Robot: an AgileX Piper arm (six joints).
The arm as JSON. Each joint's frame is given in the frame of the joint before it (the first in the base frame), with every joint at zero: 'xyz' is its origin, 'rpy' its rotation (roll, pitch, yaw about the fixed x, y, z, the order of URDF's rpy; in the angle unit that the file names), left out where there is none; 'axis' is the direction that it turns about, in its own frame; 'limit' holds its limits. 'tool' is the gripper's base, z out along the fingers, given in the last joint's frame.
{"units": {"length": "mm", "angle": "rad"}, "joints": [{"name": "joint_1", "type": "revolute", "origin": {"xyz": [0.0, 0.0, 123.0], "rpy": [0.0, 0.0, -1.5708]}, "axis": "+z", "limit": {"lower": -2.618, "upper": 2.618}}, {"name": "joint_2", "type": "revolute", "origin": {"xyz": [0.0, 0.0, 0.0], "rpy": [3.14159, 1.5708, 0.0]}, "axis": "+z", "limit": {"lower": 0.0, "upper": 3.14}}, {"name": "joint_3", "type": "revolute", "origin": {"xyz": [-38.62, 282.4, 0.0], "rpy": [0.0, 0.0, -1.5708]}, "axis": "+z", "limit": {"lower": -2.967, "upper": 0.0}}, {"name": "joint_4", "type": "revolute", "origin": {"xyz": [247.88, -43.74, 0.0], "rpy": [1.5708, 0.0, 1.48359]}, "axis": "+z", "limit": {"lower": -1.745, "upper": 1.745}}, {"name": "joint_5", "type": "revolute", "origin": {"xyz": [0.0, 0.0, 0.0], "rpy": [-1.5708, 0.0, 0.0]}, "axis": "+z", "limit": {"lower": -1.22, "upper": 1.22}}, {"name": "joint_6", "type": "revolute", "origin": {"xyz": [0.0, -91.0, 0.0], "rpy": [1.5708, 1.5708, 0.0]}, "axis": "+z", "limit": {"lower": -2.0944, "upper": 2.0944}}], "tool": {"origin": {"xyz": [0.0, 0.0, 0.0], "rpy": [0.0, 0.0, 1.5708]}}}
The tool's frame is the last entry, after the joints.
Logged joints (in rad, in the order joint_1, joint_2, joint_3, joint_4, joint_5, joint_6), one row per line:
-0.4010, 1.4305, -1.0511, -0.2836, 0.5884, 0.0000
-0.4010, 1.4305, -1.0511, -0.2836, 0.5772, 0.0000
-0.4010, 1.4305, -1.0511, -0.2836, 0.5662, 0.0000
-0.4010, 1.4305, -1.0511, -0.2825, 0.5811, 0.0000
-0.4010, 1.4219, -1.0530, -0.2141, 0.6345, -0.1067
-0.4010, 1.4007, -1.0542, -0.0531, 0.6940, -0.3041
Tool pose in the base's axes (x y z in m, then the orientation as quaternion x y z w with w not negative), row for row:
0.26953, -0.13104, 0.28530, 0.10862, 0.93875, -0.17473, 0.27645
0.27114, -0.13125, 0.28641, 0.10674, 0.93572, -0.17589, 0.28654
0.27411, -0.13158, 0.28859, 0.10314, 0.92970, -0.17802, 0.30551
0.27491, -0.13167, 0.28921, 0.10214, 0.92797, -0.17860, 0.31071
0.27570, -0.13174, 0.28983, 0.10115, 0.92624, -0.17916, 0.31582
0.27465, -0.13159, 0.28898, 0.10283, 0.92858, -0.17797, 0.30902
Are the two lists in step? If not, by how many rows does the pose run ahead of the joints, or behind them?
The pose runs 2 rows behind the joints: the pose in row i belongs to the joints in row i - 2.
